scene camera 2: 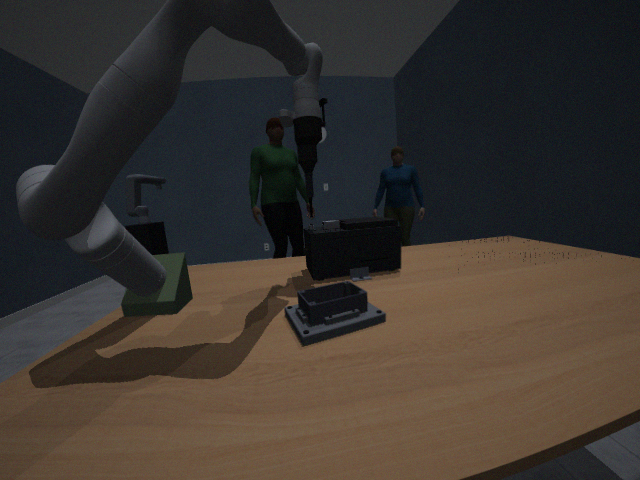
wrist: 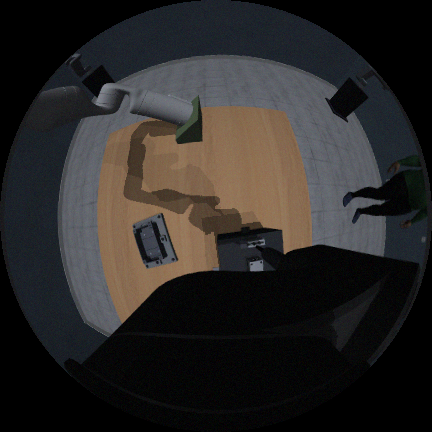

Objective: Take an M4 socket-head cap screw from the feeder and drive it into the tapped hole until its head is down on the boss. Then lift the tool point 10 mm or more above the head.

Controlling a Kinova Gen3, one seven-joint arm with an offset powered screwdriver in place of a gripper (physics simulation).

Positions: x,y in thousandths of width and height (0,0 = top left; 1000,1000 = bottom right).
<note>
In view: a black feeder box (scene camera 2: 515,539).
The black feeder box also shows in the wrist view (wrist: 536,596).
</note>
